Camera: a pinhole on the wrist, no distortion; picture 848 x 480 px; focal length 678.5 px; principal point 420.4 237.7 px. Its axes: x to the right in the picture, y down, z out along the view. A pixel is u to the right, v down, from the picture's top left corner.
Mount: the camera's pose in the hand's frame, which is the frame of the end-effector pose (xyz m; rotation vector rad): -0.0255 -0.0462 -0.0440 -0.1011 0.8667 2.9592
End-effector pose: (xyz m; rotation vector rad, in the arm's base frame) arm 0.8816 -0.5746 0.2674 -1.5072 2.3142 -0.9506
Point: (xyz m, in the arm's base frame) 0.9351 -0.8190 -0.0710
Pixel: 123 377
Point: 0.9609 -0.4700 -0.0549
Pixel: 674 210
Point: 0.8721 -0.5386 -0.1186
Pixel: 496 116
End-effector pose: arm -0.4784 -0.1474 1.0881 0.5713 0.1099 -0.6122
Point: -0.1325 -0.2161 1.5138
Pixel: 115 79
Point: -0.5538 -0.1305 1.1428
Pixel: 796 353
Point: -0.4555 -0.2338 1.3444
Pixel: 334 361
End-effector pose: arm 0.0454 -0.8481 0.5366 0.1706 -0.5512 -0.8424
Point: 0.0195 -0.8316 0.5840
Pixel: 278 262
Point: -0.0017 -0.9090 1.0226
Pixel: 31 403
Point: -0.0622 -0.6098 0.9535
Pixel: 443 262
